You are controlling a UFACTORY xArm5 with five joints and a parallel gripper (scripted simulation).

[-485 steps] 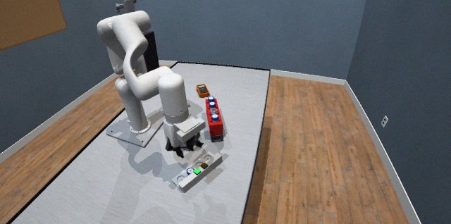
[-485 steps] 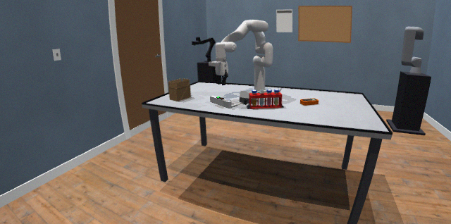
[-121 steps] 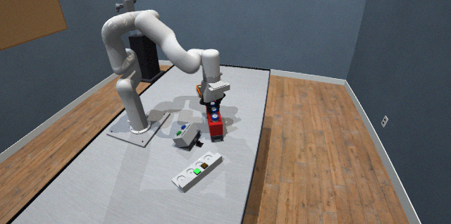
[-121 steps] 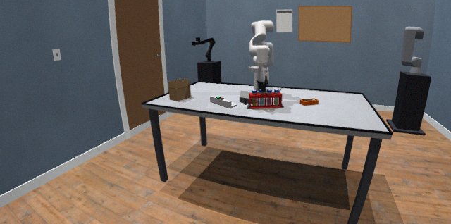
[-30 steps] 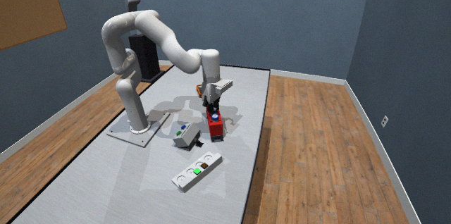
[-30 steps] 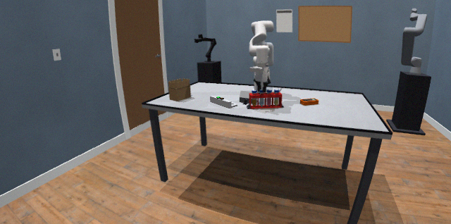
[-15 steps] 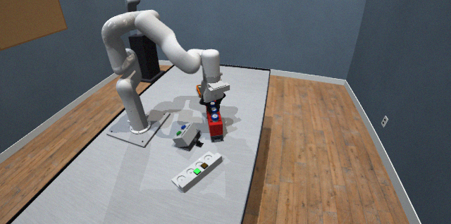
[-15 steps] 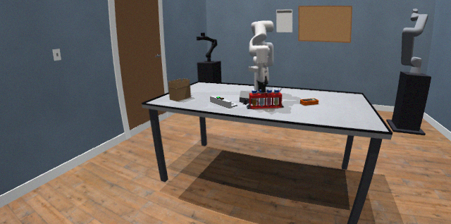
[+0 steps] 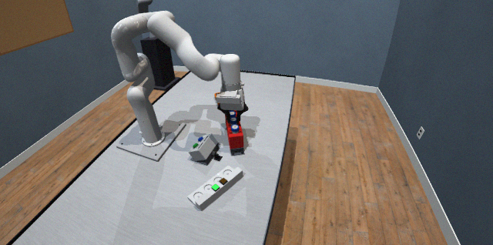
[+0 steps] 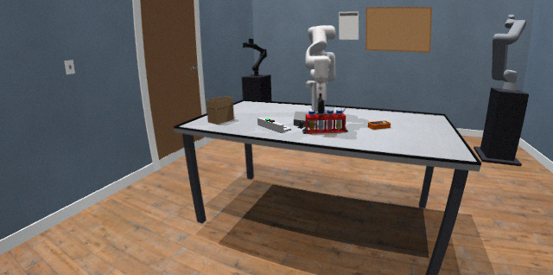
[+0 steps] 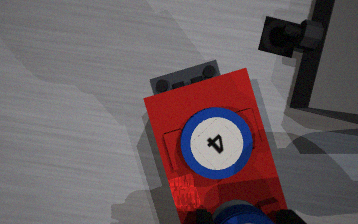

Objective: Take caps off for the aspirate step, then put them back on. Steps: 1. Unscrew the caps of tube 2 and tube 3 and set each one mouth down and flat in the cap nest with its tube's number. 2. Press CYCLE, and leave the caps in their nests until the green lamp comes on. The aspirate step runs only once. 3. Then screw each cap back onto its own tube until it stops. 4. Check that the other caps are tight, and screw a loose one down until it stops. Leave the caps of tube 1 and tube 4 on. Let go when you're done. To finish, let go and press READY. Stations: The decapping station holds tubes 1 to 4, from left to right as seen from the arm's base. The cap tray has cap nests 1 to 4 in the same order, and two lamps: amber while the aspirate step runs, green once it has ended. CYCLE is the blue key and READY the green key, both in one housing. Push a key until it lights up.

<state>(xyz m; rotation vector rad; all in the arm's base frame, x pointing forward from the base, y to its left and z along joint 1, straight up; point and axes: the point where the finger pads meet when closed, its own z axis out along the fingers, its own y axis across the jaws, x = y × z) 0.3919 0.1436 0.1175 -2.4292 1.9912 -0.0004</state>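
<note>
My gripper is now 50 mm to the right of the blue-rimmed cap, 20 mm past it and 20 mm above it. Also, from my hand: grey key housing (130 mm to the right, 100 mm behind, 80 mm below); blue key (120 mm behind, 110 mm to the right, 60 mm below); green key (160 mm to the right, 120 mm behind, 60 mm below).
</note>
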